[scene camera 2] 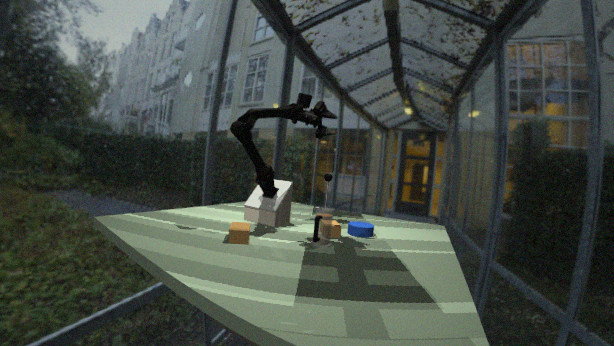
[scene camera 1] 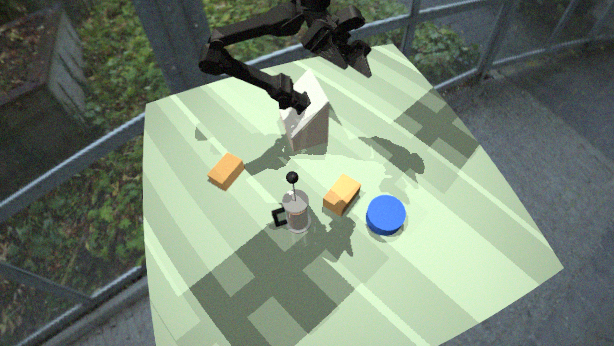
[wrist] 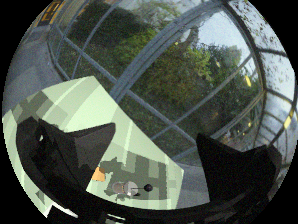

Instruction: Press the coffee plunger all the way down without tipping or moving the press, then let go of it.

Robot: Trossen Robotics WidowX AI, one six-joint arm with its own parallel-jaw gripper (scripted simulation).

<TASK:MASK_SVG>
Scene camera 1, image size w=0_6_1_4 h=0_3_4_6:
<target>my gripper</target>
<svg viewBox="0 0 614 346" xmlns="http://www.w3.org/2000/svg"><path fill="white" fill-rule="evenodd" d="M301 36L301 44L304 49L310 50L312 53L334 63L334 65L343 70L346 70L349 65L368 78L372 76L367 54L372 51L370 46L362 40L355 40L352 44L347 44L351 36L349 32L365 25L365 18L355 5L349 5L349 7L338 11L333 16L328 14L321 16Z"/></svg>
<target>coffee press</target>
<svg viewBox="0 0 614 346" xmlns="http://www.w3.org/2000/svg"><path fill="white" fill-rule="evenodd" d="M290 171L286 175L286 180L293 185L293 190L288 191L283 196L283 207L271 211L276 227L286 224L289 231L300 234L307 231L311 225L308 209L309 199L304 191L294 188L294 183L298 181L299 176L296 172ZM285 212L286 218L284 220L278 221L277 214Z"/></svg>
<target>blue disc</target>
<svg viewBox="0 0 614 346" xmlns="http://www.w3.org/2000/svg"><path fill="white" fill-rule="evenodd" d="M383 194L374 197L370 202L366 213L366 224L375 234L388 236L395 234L405 221L406 212L404 205L396 197Z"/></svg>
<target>orange block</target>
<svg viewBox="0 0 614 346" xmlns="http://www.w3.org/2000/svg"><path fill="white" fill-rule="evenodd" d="M345 174L340 176L323 197L323 206L341 217L359 194L361 187L360 183Z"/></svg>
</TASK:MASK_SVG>
